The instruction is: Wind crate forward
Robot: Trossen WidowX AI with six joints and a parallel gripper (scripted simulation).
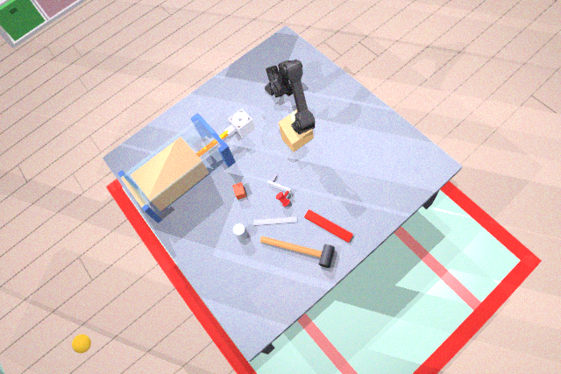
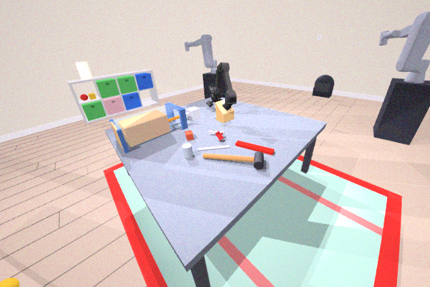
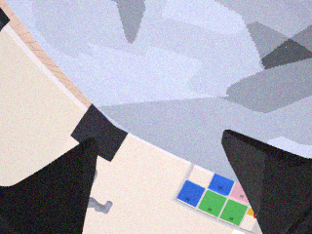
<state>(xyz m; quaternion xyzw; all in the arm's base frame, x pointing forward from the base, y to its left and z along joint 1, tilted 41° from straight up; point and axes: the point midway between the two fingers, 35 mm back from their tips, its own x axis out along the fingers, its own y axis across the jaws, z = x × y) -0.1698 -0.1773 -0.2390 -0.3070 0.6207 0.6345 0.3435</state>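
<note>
The white crank handle is 480 mm ahead of my gripper tip, 440 mm to the left of it and 30 mm below it. From my gripper tip the other things lie so: white bar: 610 mm ahead, 520 mm to the left, 50 mm below; then red knob: 500 mm ahead, 480 mm to the left, 20 mm below; then white winch: 340 mm ahead, 30 mm to the left, 20 mm below.
</note>
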